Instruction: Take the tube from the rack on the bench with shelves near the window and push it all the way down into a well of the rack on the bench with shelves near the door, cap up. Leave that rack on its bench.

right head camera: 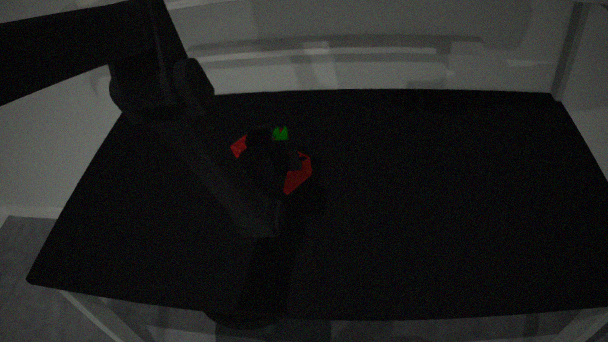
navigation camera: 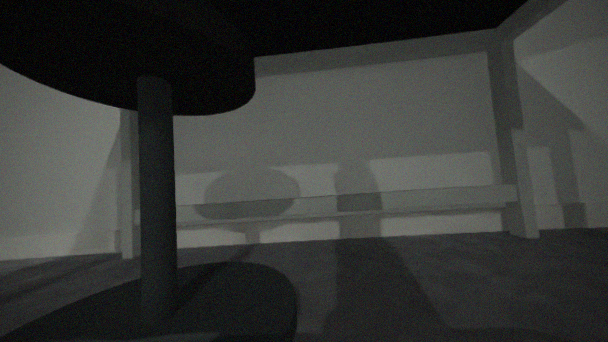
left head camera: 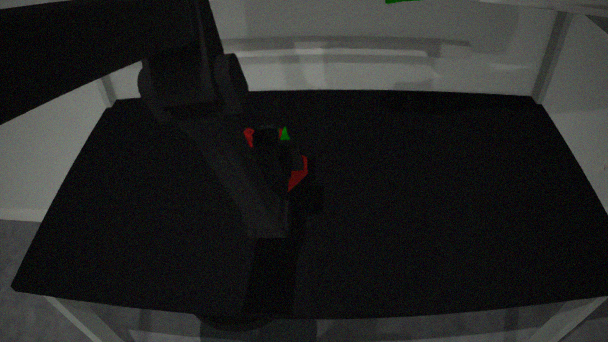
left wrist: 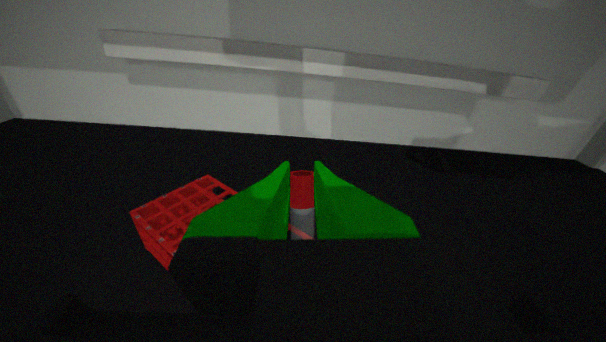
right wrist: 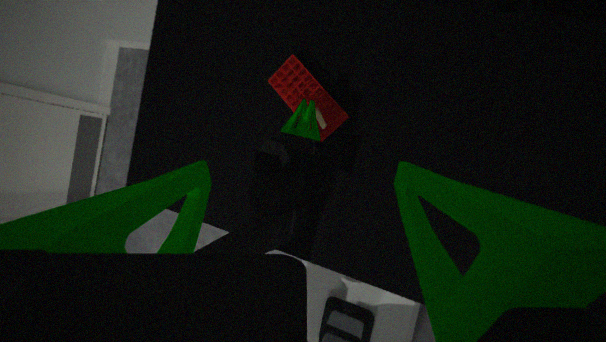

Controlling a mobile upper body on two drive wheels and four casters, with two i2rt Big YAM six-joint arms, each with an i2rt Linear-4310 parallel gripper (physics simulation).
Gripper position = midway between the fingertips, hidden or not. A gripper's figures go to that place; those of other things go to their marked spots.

Labels:
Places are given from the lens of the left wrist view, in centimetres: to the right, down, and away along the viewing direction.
left gripper (left wrist: 302, 169): 0, 0, 13
tube with red cap (left wrist: 302, 210): 0, 2, 13

